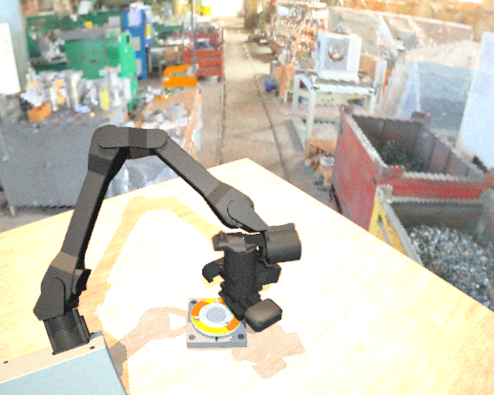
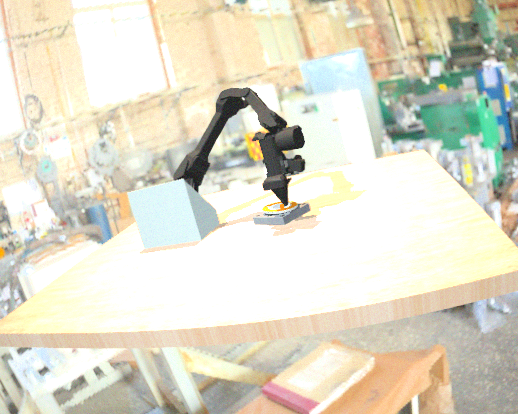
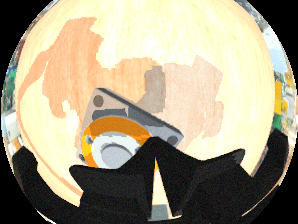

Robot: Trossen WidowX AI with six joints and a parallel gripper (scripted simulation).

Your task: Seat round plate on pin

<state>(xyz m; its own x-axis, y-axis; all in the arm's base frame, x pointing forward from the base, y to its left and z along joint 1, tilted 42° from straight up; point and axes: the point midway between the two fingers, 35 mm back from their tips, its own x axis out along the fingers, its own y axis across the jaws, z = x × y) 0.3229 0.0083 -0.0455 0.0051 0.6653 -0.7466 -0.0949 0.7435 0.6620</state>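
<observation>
The base lies 40 mm to the left of my gripper tip, 30 mm behind it and 20 mm below it.
</observation>
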